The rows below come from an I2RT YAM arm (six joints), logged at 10 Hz.
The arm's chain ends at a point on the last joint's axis. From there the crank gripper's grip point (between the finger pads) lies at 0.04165 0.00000 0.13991 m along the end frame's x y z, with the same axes.
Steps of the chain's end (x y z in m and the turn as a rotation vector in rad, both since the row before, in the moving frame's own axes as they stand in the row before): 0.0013, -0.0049, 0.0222, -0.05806, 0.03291, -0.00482; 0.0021, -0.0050, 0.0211, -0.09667, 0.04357, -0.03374; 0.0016, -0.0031, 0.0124, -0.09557, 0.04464, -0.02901; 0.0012, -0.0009, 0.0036, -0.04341, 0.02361, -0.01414; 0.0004, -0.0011, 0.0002, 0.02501, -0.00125, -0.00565; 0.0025, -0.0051, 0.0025, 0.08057, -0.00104, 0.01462; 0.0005, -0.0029, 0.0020, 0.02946, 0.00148, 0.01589
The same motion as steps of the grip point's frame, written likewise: 0.0059, 0.0030, 0.0205, -0.05806, 0.03291, -0.00482; 0.0083, 0.0069, 0.0186, -0.09667, 0.04357, -0.03374; 0.0080, 0.0089, 0.0098, -0.09557, 0.04464, -0.02901; 0.0045, 0.0045, 0.0025, -0.04341, 0.02361, -0.01414; 0.0002, -0.0048, 0.0002, 0.02501, -0.00125, -0.00565; 0.0024, -0.0158, 0.0021, 0.08057, -0.00104, 0.01462; 0.0007, -0.0064, 0.0019, 0.02946, 0.00148, 0.01589
